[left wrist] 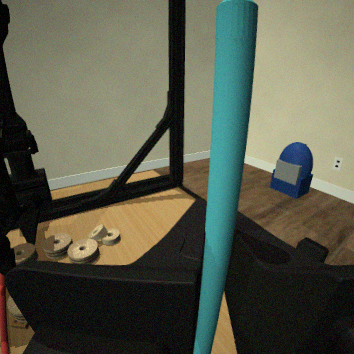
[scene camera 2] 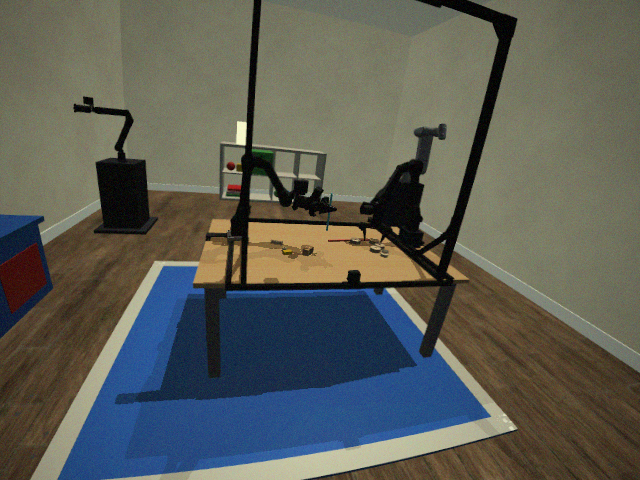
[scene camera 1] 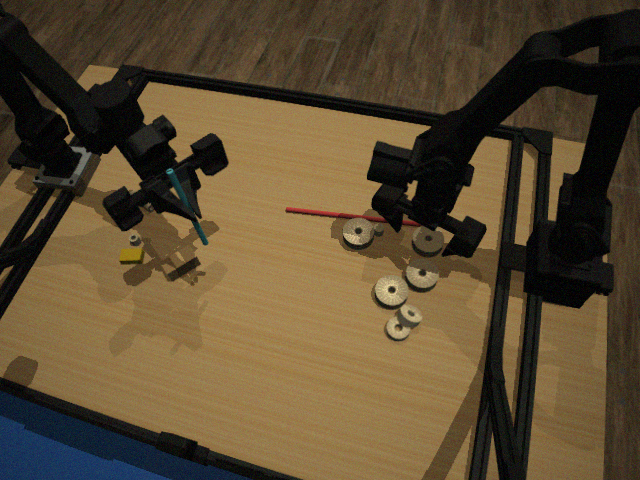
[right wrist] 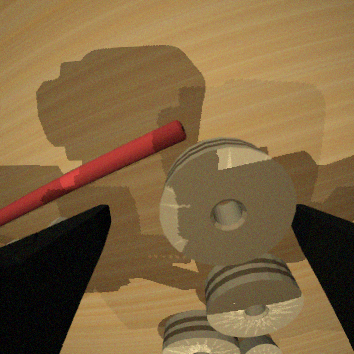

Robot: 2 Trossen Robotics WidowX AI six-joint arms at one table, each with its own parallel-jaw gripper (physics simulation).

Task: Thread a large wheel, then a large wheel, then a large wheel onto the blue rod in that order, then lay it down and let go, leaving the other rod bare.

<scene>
my left gripper: holds a blue rod
my right gripper: open, holds nothing
a red rod: on the table
a dark block: on the table
</scene>
